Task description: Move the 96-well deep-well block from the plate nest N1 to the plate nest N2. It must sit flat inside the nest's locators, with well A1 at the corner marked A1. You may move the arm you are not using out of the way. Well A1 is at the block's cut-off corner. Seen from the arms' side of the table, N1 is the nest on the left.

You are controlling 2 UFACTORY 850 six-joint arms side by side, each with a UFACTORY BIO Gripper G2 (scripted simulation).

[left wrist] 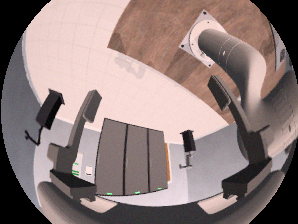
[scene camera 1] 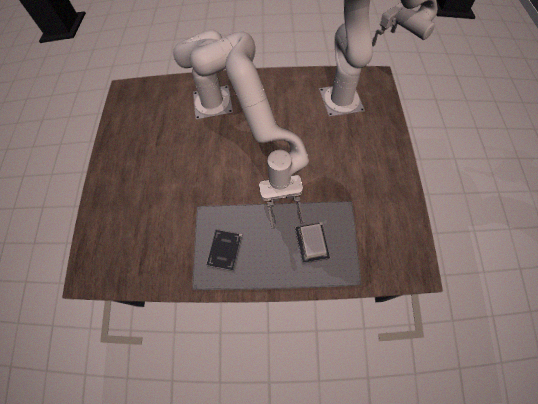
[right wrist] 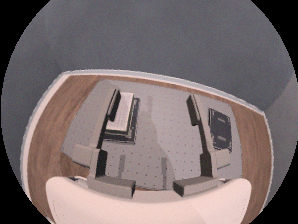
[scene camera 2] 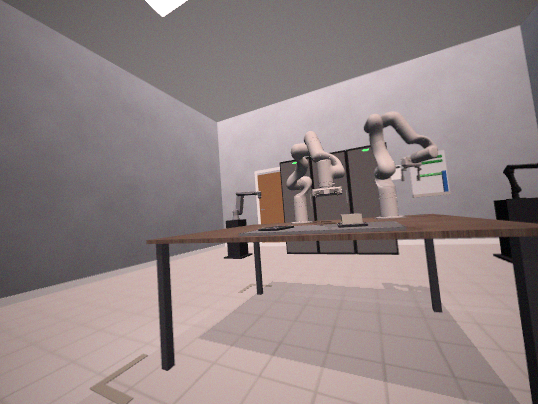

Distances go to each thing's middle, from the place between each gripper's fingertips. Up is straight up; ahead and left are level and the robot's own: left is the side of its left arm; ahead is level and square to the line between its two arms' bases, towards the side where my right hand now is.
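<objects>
With the pale deep-well block (right wrist: pixel 120 126), my right hand is 13 cm above it, 5 cm short of it and 11 cm to the right of it. Going by its middle, the block is nearer to my right hand than to my left gripper.
As for that same pale deep-well block and my left gripper, the gripper is 250 mm above the block, 390 mm to the left of it and 960 mm short of it.
</objects>
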